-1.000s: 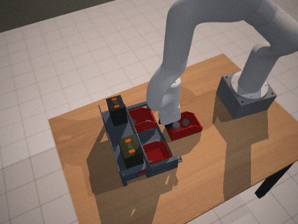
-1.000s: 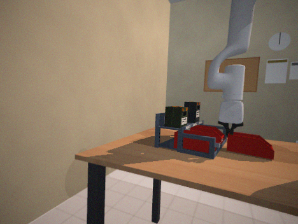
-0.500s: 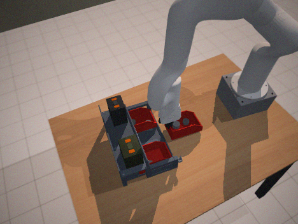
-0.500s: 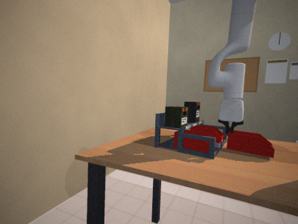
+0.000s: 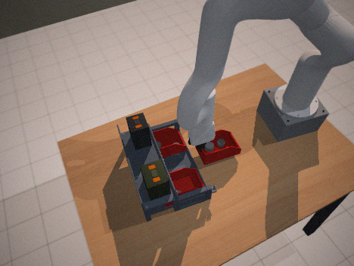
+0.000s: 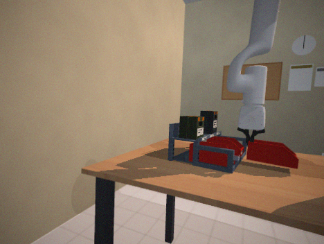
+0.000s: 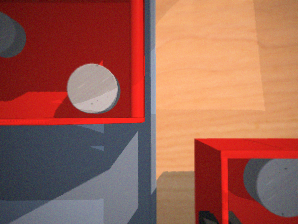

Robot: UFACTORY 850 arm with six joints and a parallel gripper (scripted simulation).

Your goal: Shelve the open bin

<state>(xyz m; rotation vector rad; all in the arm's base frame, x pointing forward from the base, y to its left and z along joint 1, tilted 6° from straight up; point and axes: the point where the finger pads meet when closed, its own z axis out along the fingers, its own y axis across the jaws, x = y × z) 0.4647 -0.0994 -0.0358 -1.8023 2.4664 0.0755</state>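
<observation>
My gripper is now 15 cm short of the blue-grey shelf, 5 cm to the left of it and 3 cm above it. Also, from my hand: grey disc (11 cm to the right, 8 cm below, 5 cm ahead).
</observation>
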